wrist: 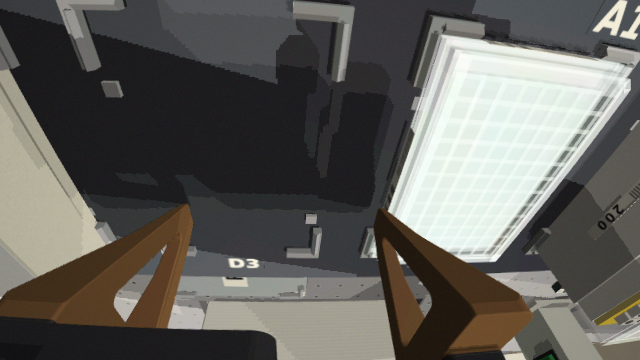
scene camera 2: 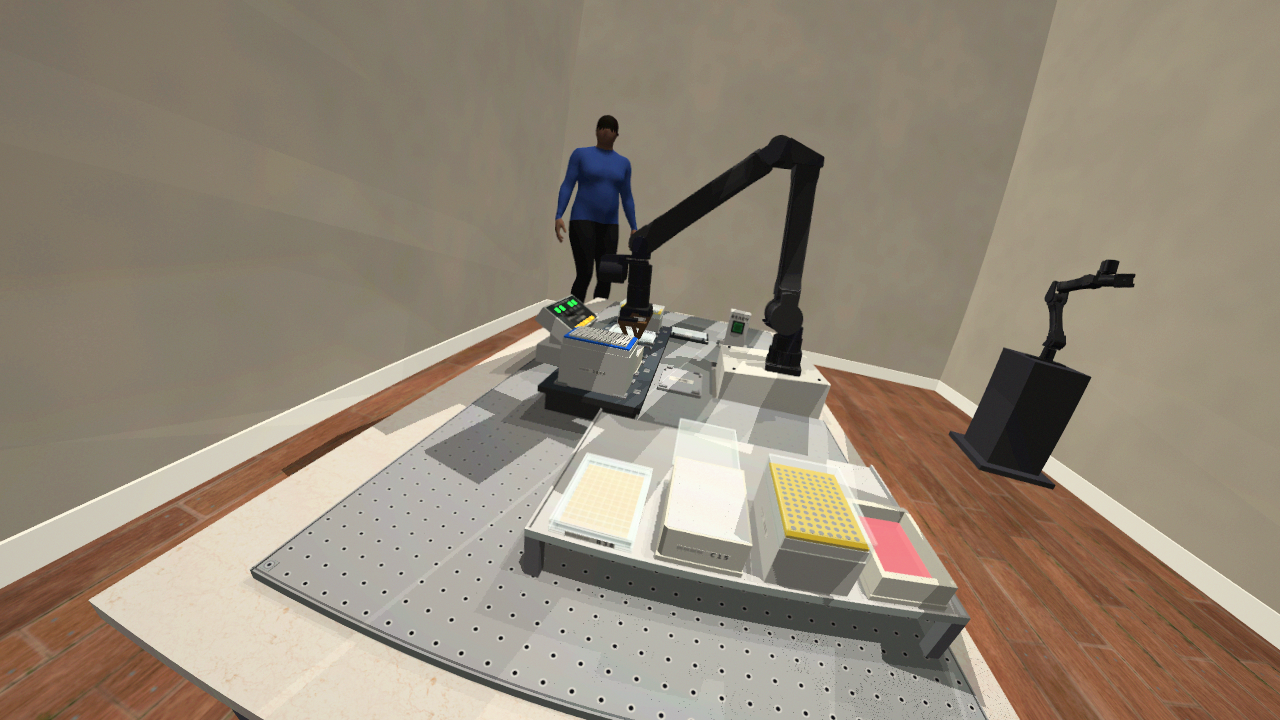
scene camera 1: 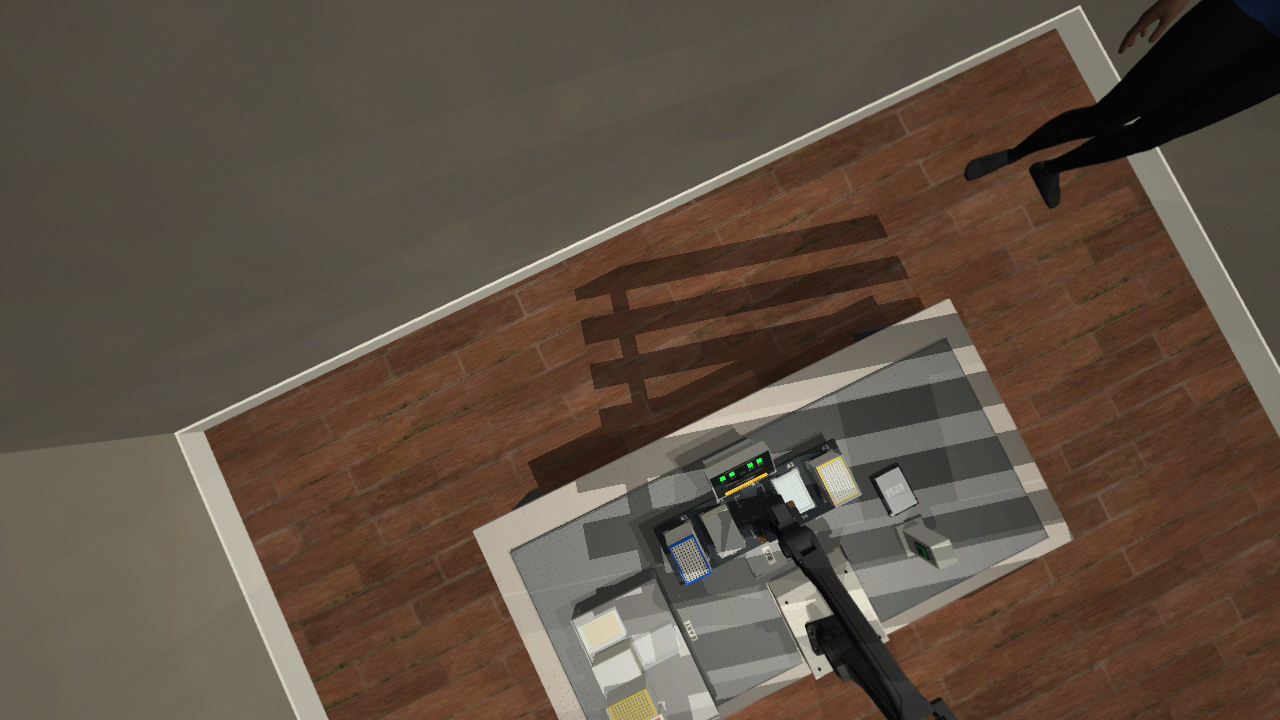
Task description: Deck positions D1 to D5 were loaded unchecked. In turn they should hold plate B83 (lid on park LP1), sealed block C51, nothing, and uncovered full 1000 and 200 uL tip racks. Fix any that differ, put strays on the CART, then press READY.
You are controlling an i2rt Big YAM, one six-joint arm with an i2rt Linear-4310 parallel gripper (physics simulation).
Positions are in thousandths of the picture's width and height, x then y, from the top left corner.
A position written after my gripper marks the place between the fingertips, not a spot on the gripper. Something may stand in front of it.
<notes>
My gripper (scene camera 2: 496,477) is open and holds nothing. Also in view: a clear well plate (scene camera 1: 618,676). I also see an READY button (scene camera 2: 577,451) and a fixture marked RG (scene camera 1: 600,774).
The clear well plate is seen too in the wrist view (wrist: 779,351). My gripper shows as well in the wrist view (wrist: 445,599) and in scene camera 1 (scene camera 1: 601,715). The fixture marked RG is seen too in the wrist view (wrist: 296,796) and in scene camera 2 (scene camera 2: 525,528).
</notes>
